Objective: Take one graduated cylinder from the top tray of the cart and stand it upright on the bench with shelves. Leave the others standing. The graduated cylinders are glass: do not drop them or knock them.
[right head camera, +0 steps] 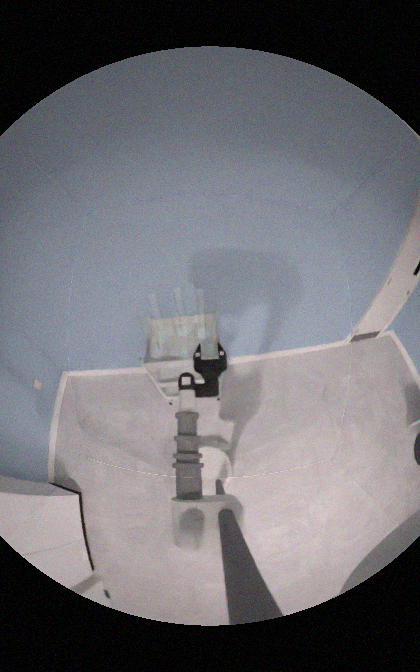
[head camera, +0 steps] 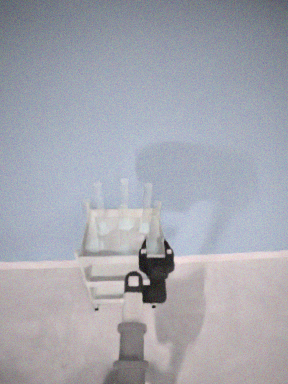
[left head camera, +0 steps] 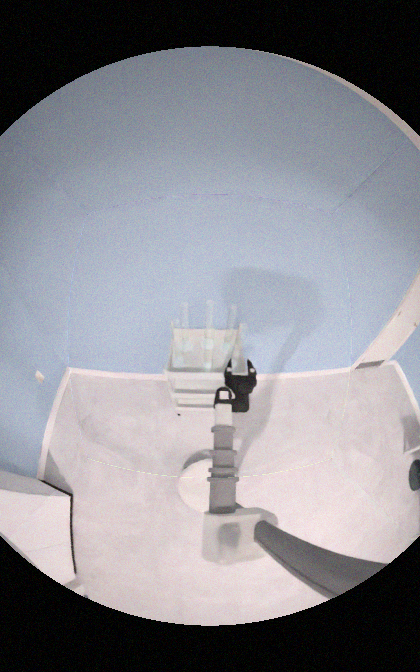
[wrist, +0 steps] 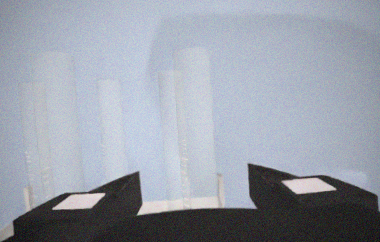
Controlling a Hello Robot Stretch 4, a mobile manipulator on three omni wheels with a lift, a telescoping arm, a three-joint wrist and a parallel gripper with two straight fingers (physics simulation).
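Frame: origin at the robot's base, x right, y ahead, z up, level; millimetres.
Seen in the pictures: gripper, fingertip midpoint: [head camera: 155, 240] [wrist: 194, 184].
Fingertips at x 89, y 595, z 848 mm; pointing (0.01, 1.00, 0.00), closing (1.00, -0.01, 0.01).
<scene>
Offsets run from my fingertips to a thing's top centre. "*": to the spot under its first point.
The white cart [head camera: 107, 260] [left head camera: 197, 376] [right head camera: 167, 366] stands against the blue wall. Several clear glass graduated cylinders stand upright on its top tray; the back middle one {dx -151, dy +268, dz +123 mm} [head camera: 124, 194] [left head camera: 209, 315] and back right one {* dx -28, dy +216, dz +67 mm} [head camera: 148, 196] [left head camera: 231, 317] show best. In the wrist view, a narrow cylinder {dx -30, dy +237, dz +123 mm} [wrist: 170, 135] overlaps a wider one {dx +5, dy +106, dz +123 mm} [wrist: 197, 120], both ahead between the finger lines. My gripper [head camera: 156, 245] [left head camera: 241, 366] [right head camera: 210, 350] [wrist: 194, 184] is open, at the tray's front right corner. Nothing is plainly between the fingers; the front cylinders are faint. I cannot identify the bench with shelves.
A white box-like piece [left head camera: 35, 525] [right head camera: 40, 525] with a dark edge stands at lower left. A pale slanted structure [left head camera: 390, 330] [right head camera: 387, 300] rises at the right. My telescoping arm [head camera: 132, 342] [left head camera: 222, 465] [right head camera: 188, 450] reaches toward the cart. The wall is close behind the cart.
</scene>
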